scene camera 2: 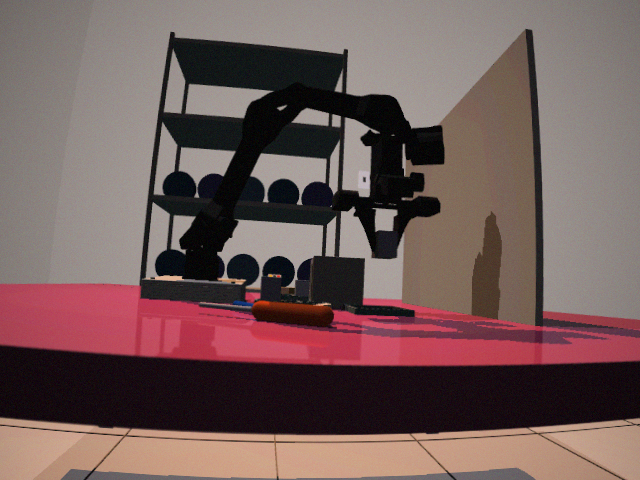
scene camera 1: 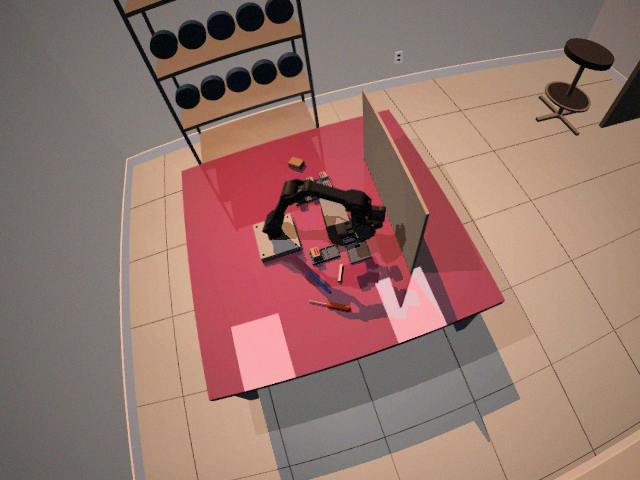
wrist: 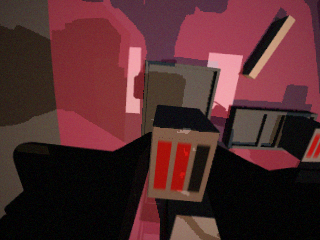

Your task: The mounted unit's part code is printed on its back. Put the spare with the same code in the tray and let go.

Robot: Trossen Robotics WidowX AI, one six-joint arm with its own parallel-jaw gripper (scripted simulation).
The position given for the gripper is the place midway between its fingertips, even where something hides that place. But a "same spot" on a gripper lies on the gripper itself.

The gripper shows in scene camera 2, in scene camera 1 and in the wrist view [175, 140]. One and the same spot on the gripper: [scene camera 2: 364, 210] is [scene camera 1: 350, 236].
